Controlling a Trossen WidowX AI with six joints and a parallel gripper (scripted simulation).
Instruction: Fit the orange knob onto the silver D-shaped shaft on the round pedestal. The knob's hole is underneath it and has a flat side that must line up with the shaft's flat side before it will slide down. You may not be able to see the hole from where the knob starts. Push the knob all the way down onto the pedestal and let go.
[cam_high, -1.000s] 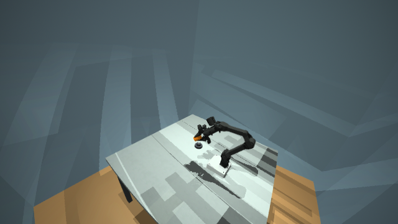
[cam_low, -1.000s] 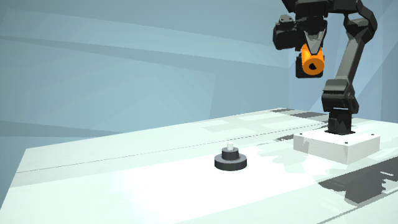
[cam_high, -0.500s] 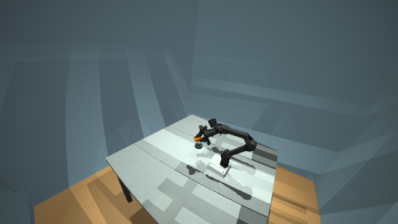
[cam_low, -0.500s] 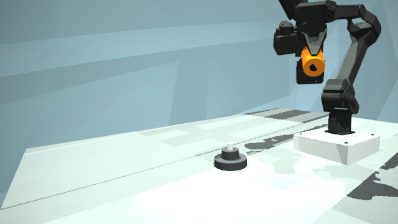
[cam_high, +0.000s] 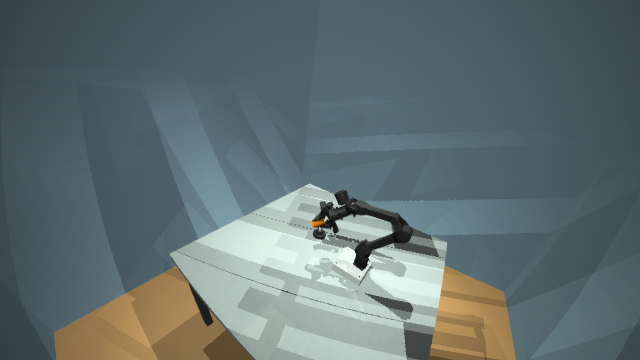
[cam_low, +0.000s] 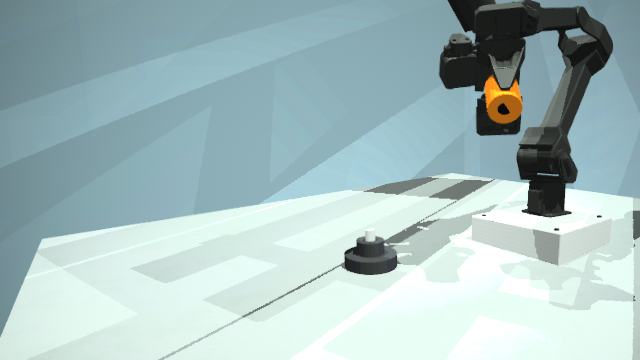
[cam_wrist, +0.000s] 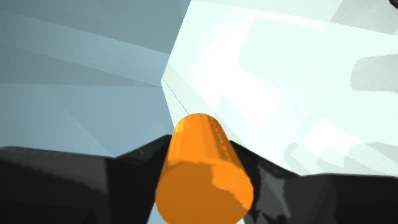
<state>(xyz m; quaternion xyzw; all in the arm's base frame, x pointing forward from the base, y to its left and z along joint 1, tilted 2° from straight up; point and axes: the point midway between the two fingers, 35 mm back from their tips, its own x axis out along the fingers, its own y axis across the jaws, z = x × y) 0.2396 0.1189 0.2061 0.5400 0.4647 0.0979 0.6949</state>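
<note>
Right now the orange knob is 20 mm behind my gripper tip, 20 mm to the right of it and 20 mm above it. Also, from my gripper tip: dark round pedestal: 100 mm ahead, 180 mm to the right, 210 mm below.
</note>
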